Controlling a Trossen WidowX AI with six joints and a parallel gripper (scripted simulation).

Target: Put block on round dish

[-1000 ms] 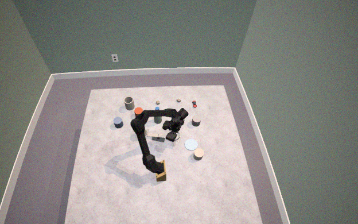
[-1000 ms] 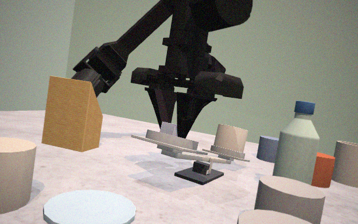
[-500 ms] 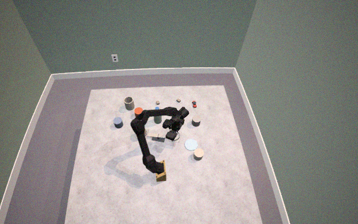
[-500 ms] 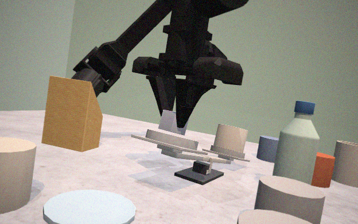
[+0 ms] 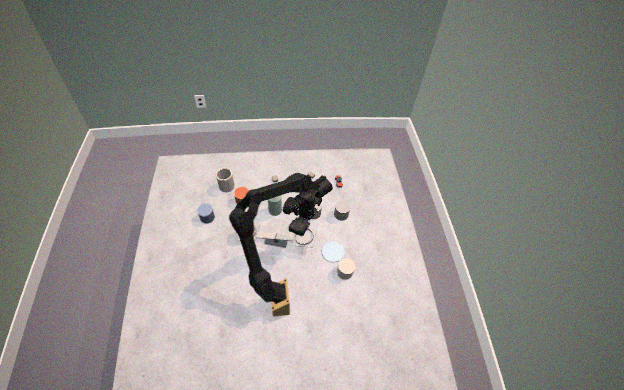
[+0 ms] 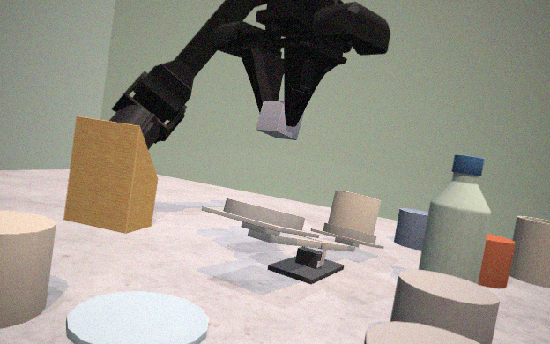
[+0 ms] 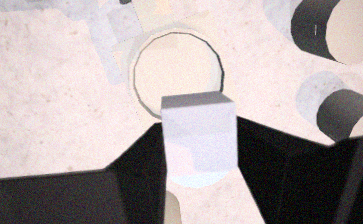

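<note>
Right now the pale blue round dish is 5 cm behind my gripper tip, 13 cm to the right of it and 17 cm below it. Also, from my gripper tip: balance beam: 4 cm ahead, 12 cm to the left, 13 cm below; balance: 4 cm ahead, 12 cm to the left, 15 cm below; pale grey block: right at my gripper tip.
</note>
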